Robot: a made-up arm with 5 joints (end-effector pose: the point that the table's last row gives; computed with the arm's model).
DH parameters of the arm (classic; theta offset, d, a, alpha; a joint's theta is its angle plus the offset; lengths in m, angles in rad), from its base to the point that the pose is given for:
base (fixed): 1.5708 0.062 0 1.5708
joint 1: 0 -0.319 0.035 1.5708
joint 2: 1.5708 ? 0 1.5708
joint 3: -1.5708 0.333 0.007 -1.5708
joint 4: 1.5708 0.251 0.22 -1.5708
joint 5: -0.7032 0 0.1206 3.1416
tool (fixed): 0.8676 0.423 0 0
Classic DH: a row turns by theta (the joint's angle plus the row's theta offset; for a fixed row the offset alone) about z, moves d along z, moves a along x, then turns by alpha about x.
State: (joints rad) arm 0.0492 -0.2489 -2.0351 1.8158 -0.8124
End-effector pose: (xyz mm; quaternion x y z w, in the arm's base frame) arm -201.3 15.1 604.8 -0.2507 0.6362 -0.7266 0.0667
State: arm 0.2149 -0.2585 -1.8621 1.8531 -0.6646
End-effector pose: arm -100.2 -25.6 589.5 -0.3720 0.6436 -0.6688 0.0045
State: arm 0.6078 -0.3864 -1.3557 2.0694 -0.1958
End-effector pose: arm 121.8 90.8 500.9 0.7329 -0.4322 0.5254 0.0074
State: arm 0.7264 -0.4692 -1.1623 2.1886 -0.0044
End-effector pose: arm 124.2 219.4 490.8 -0.8216 0.2696 -0.5011 0.0360
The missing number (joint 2, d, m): -0.068
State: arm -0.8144 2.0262 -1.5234 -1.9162 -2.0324
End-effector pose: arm 349.8 28.1 563.6 -0.2517 0.4257 -0.7971 0.3466
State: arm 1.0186 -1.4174 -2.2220 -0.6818 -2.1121
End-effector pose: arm -906.1 -243.5 -229.0 -0.2688 -0.8775 0.0462 0.3945
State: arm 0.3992 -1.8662 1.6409 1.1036 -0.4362
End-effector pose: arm -139.6 128.2 -197.1 -0.0194 0.6165 0.5064 0.6025
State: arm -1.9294 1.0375 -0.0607 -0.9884 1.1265
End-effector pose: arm 202.0 505.7 -282.8 0.5983 0.6713 0.4072 0.1602
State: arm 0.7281 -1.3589 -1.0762 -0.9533 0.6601
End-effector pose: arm -861.4 -512.3 335.2 0.4482 -0.5525 -0.1674 0.6825
